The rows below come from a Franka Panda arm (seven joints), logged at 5 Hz.
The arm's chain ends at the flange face. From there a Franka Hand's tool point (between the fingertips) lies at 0.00 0.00 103.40 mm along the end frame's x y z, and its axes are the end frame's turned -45 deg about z.
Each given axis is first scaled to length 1.
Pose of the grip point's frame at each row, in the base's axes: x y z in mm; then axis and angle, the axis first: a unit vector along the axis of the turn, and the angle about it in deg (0 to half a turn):
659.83 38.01 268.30 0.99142 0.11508 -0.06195 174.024
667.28 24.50 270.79 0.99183 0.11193 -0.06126 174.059
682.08 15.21 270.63 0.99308 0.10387 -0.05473 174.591
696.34 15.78 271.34 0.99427 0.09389 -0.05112 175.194
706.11 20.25 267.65 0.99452 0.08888 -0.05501 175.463
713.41 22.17 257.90 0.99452 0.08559 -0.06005 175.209
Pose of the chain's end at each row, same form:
671.26 50.15 370.35 0.96117 -0.27342 -0.03730 171.761
678.61 36.53 372.86 0.96032 -0.27648 -0.03678 171.824
692.28 26.06 372.95 0.95817 -0.28435 -0.03252 172.602
706.02 25.38 373.84 0.95530 -0.29399 -0.03120 173.318
716.68 29.39 370.10 0.95367 -0.29873 -0.03569 173.395
725.00 31.82 360.19 0.95255 -0.30182 -0.03951 172.939

